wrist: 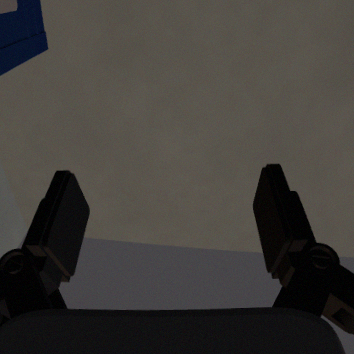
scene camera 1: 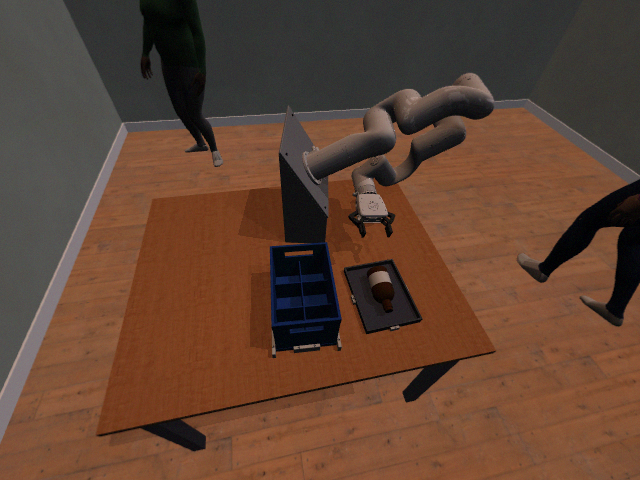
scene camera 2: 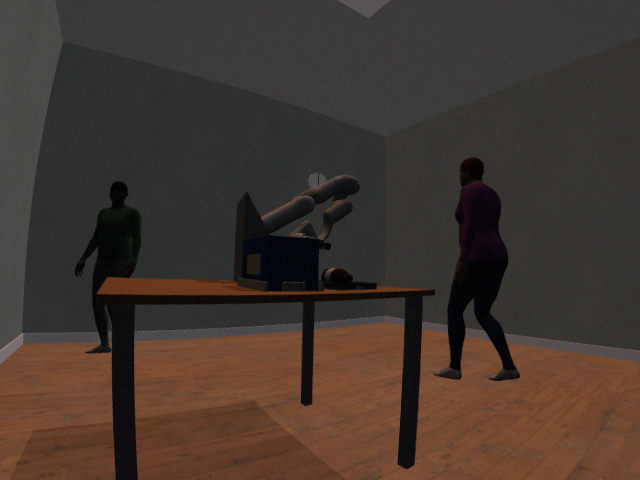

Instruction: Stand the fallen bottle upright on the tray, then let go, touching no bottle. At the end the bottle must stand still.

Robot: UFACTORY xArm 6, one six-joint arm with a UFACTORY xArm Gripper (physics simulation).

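Seen in the pictures: gripper, fingertip midpoint: (wrist: 168, 187) (scene camera 1: 377, 235) (scene camera 2: 321, 245); arm's base at its link origin: (scene camera 1: 311, 168) (scene camera 2: 259, 228).
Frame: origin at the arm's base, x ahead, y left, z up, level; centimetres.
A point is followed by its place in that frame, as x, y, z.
A brown bottle (scene camera 1: 382, 291) {42.3, 19.1, -19.1} (scene camera 2: 339, 275) {43.7, 18.2, -21.3} with a white label lies on its side on the dark tray (scene camera 1: 351, 290) {37.2, 10.5, -25.3} (scene camera 2: 368, 285) {51.5, 26.6, -24.9}. Its neck points to the table's front edge and its base to the robot. My gripper (scene camera 1: 376, 233) {27.1, 19.3, -8.4} (wrist: 168, 187) {27.1, 19.3, -8.4} is open and empty, with its fingers wide apart. In scene camera 1 it hangs above the table, behind the tray, apart from the bottle. In scene camera 2 most of the gripper is hidden behind the blue crate. The bottle does not show in the wrist view.
A blue crate (scene camera 1: 306, 323) {55.2, -7.3, -9.4} (scene camera 2: 292, 263) {55.2, -7.7, -17.5} (wrist: 22, 47) {48.5, 2.2, -10.5} with dividers stands left of the tray. A grey slanted mount (scene camera 1: 305, 211) {12.8, -3.3, -8.9} (scene camera 2: 240, 242) {2.0, -9.9, -7.5} carries the arm behind the crate. Small light fixtures sit at the crate's front corners. Two people stand on the floor away from the table (scene camera 1: 196, 330).
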